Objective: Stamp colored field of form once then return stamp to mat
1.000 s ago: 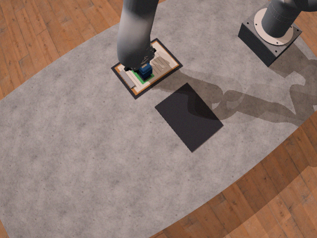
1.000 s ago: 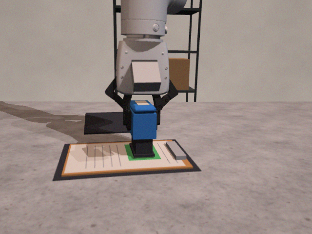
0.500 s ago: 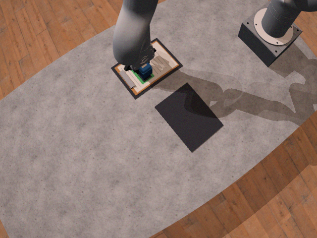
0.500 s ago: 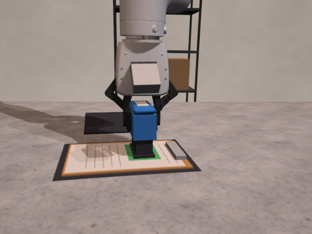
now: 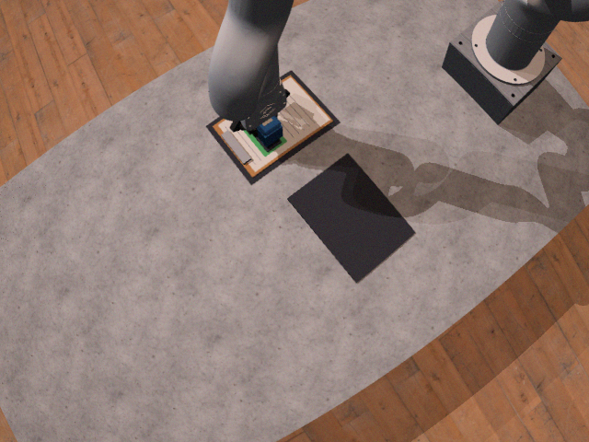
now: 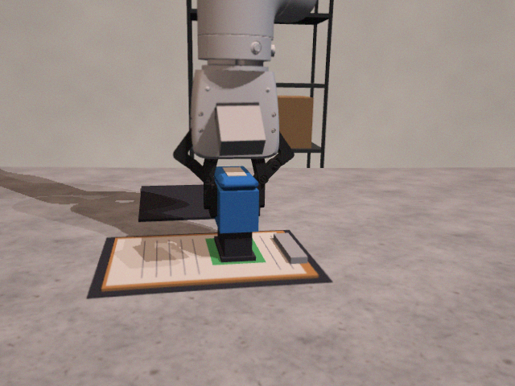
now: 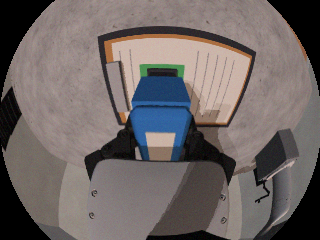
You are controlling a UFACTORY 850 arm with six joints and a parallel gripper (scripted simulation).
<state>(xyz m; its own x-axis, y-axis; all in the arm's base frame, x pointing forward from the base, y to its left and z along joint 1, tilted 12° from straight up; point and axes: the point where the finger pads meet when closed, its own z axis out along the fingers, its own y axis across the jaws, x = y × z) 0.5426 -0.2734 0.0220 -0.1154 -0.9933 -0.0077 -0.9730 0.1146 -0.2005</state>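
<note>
Now: hand 5 cm above the stamp base. Also, from my hand: form: 2 cm behind, 6 cm below; then stamp: 2 cm below; then black mat: 27 cm to the left, 7 cm below.
</note>
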